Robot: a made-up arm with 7 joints.
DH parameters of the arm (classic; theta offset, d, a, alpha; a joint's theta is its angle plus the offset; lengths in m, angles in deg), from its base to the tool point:
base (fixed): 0 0 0 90
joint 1: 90 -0.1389 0 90
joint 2: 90 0 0 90
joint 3: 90 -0.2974 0 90
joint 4: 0 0 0 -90
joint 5: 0 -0.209 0 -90
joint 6: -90 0 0 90
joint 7: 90 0 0 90
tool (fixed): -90 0 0 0
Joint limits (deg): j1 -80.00..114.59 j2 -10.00..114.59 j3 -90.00..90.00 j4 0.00..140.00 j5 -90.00..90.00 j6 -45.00..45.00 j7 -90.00..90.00
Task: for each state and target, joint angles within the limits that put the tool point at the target. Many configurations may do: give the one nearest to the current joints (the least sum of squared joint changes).
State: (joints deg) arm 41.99 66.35 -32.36 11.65 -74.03 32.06 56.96
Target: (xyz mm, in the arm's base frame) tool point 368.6 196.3 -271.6
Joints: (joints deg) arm 39.12 21.62 -43.82 49.46 -74.03 32.06 56.96
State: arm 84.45 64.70 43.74 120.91 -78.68 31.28 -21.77
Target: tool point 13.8 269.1 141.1
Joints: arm 107.39 53.45 14.22 139.89 -78.68 31.28 -21.77
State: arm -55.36 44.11 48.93 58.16 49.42 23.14 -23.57
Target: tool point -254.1 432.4 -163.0
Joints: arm -79.17 23.25 54.76 68.70 49.42 23.14 -23.57
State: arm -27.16 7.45 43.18 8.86 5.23 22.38 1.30
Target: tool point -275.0 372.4 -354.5
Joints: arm -39.72 25.86 44.14 5.74 5.23 22.38 1.30
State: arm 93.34 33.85 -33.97 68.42 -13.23 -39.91 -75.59
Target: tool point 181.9 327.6 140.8
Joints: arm 80.40 74.16 -30.20 110.54 -13.23 -39.91 -75.59
